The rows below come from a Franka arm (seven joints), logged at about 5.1 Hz.
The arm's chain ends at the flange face. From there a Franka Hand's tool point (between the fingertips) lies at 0.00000 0.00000 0.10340 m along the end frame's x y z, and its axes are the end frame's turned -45 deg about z.
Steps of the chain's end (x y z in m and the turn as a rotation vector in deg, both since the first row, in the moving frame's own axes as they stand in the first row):
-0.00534, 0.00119, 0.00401, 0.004, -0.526, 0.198
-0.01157, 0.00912, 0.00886, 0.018, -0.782, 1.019
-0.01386, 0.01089, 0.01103, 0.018, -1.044, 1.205
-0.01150, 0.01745, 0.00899, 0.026, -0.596, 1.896
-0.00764, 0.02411, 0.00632, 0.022, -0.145, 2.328
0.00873, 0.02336, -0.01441, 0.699, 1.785, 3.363
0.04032, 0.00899, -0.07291, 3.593, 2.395, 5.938
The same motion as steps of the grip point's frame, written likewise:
-0.00528, -0.00361, 0.00401, 0.375, -0.369, 0.198
-0.01560, -0.00276, 0.00885, 0.566, -0.540, 1.019
-0.01880, -0.00347, 0.01101, 0.751, -0.725, 1.205
-0.02118, 0.00340, 0.00898, 0.440, -0.403, 1.896
-0.02260, 0.01143, 0.00632, 0.118, -0.087, 2.328
-0.00722, 0.02417, -0.01447, -0.768, 1.756, 3.363
0.02985, 0.03374, -0.07320, 0.847, 4.234, 5.938

